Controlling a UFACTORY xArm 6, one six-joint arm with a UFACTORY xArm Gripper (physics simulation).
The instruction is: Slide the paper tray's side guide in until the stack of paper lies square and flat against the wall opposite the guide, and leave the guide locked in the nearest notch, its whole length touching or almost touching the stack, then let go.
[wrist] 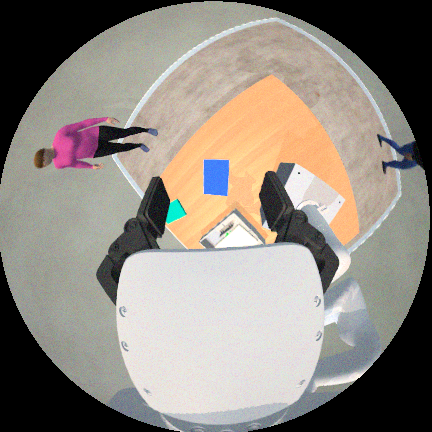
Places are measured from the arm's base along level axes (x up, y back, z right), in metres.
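Pixels of known places: gripper, fingertip midpoint: [213, 183]; arm's base, link origin: [306, 212].
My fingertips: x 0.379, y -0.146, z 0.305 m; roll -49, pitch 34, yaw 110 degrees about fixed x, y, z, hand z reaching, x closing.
Observation:
For each thing: its top centre in the pictures, then the offset to it from my fingertips. "*": a spot on its surface instead. Level surfaces: height alone.
- paper tray, top centre: [230, 246] dx -0.513, dy -0.317, dz -0.356 m
- paper, top centre: [235, 244] dx -0.565, dy -0.311, dz -0.389 m
- small dark fitting with a green spot, top centre: [227, 235] dx -0.527, dy -0.297, dz -0.283 m
- blue rectangle, surface spot: [216, 177] * dx -0.600, dy -0.164, dz +0.028 m
- teal block, top centre: [171, 212] dx -0.590, dy -0.577, dz +0.038 m
- wooden table, surface height: dx -0.608 m
The paper tray [216, 236] shows in the wrist view just beyond the gripper's pale housing, which hides its near part. A white stack of paper [242, 237] lies inside it; part of the stack is hidden. A small dark fitting with a green spot [227, 234] stands beside the stack's left side and seems to belong to the side guide. The notches and any gap between guide and stack are too small to tell. My gripper [213, 183] is open, with nothing between its fingers, high above the table and beyond the tray in this view.
A blue rectangle [216, 177] and a teal block [176, 211] lie on the wooden table [272, 110]. A grey-white box [323, 192] stands at the right, with the pale robot arm [327, 237] over it. A person in pink [76, 142] stands at the left, another in blue [404, 155] at the right.

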